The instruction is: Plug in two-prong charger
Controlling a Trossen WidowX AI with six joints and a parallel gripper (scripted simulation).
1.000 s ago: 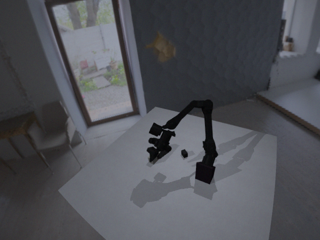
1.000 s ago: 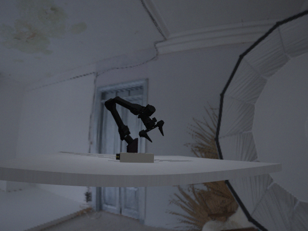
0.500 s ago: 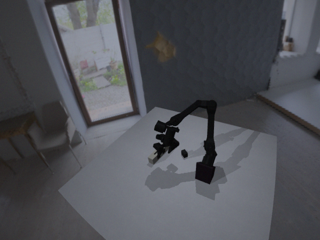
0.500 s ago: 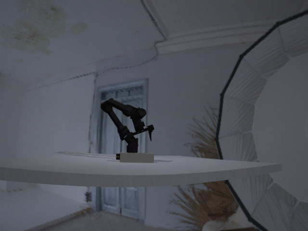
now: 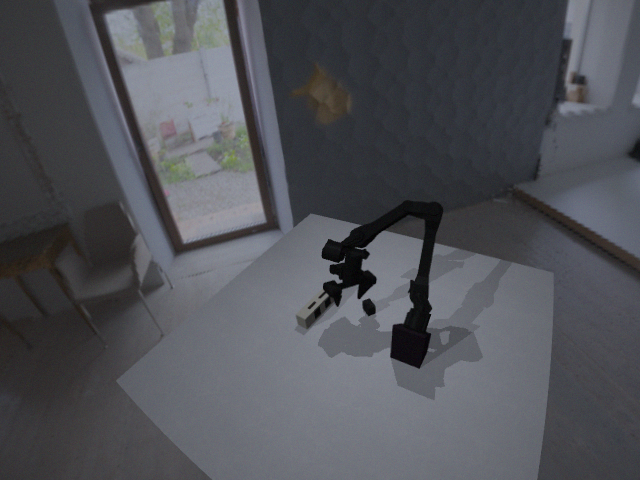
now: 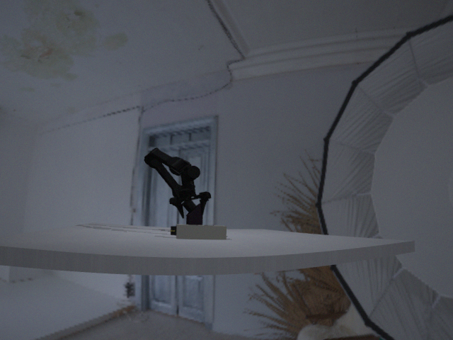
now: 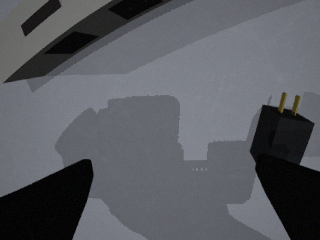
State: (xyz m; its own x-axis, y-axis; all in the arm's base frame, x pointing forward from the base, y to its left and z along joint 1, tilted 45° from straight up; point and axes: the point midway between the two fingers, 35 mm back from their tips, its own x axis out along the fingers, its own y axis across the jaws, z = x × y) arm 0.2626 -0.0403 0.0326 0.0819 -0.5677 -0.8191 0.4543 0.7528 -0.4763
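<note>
Right now my gripper tip is 8 cm to the left of the black two-prong charger, 7 cm above it and 4 cm past it.
</note>
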